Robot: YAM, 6 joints.
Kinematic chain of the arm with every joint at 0, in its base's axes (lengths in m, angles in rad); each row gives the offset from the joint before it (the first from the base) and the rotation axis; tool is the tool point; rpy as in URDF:
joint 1: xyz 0 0 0.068 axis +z
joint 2: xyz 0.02 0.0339 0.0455 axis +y
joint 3: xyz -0.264 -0.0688 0 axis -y
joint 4: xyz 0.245 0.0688 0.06 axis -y
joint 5: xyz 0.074 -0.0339 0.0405 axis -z
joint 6: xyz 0.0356 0 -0.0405 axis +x
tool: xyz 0 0 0 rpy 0 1.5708 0
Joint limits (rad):
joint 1: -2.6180..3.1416
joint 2: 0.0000..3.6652
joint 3: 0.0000..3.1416
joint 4: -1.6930..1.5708
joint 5: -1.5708..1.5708
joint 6: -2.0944..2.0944
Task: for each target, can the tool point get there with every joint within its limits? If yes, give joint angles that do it. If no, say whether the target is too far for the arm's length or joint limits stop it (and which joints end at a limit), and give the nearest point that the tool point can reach.
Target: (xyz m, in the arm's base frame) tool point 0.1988 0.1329 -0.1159
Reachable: yes | joints 0.4771 3.0073 1.4031 -1.3526 -0.8527 0.6850
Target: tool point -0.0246 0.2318 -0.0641
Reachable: yes | joints 1.7022 2.4423 0.8413 -0.3608 0.1686 -1.5525
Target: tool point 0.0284 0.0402 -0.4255
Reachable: no: joint limits stop it (at a limit: joint 2) | nearest point 0.0516 0.0730 -0.3434 | short by 0.091 m
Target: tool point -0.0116 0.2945 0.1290
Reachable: yes | joints 1.6650 1.8749 1.0818 -0.9626 0.4699 1.6078
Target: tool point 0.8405 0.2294 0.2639
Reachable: no: too far | nearest point 0.6138 0.1675 0.2224 | short by 0.239 m
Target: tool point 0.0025 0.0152 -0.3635
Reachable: no: joint limits stop it (at a limit: joint 2) | nearest point 0.0075 0.0454 -0.3183 | short by 0.055 m
